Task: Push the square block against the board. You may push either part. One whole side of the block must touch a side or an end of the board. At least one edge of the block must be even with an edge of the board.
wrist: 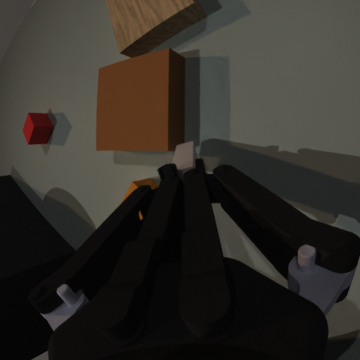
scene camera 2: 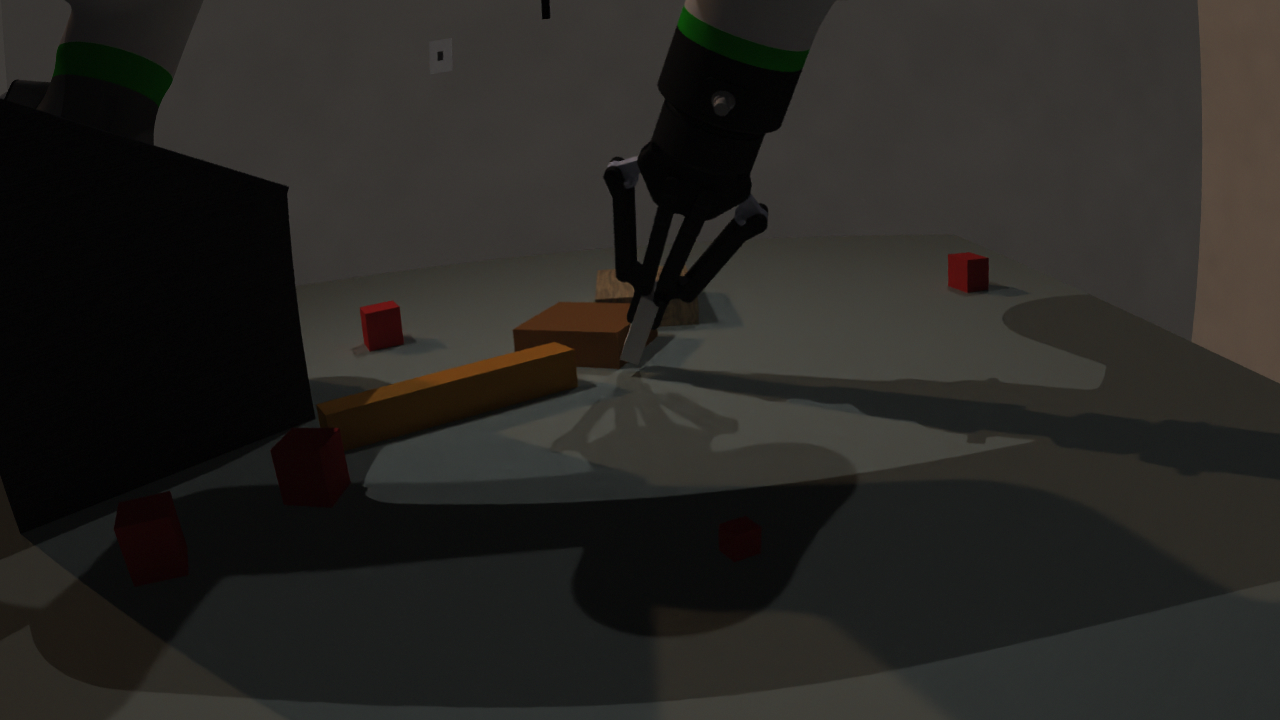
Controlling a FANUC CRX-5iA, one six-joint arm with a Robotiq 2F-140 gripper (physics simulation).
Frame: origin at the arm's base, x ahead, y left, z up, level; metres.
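Seen in the pictures: gripper, fingertip midpoint: [scene camera 2: 631,352]; arm's base, link origin: [scene camera 2: 86,155].
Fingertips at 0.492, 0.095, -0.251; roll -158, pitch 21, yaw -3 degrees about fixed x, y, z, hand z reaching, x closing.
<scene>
Offsets run from my fingertips to a thing's top centre, as dx, dy, dz. "pt": to the spot under its first point.
The brown-orange square block {-0.041, +0.072, +0.015} [scene camera 2: 572,318] [wrist: 134,107] lies flat on the table. The wood-grained board {pt -0.020, +0.193, +0.015} [scene camera 2: 614,285] [wrist: 155,20] lies behind it in the scene view, partly hidden by the fingers, and is cut off at the top of the wrist view. The board sits at an angle to the block. One board corner is close to the block's far side; I cannot tell whether they touch, and no whole side is flush. My gripper [scene camera 2: 637,344] [wrist: 188,156] is shut and empty, its fingertips low beside the block's near right corner in the scene view.
A long orange bar {-0.141, -0.084, +0.014} [scene camera 2: 452,391] [wrist: 142,186] lies near the block's front left. Red cubes {-0.268, +0.143, +0.023} [scene camera 2: 381,325] {-0.210, -0.231, +0.023} [scene camera 2: 310,467] {-0.290, -0.345, +0.023} [scene camera 2: 151,539] {+0.059, -0.313, -0.001} [scene camera 2: 740,538] {+0.409, +0.254, +0.023} [scene camera 2: 967,272] [wrist: 38,128] are scattered about. A large black box [scene camera 2: 147,313] [wrist: 25,235] stands at the left.
</scene>
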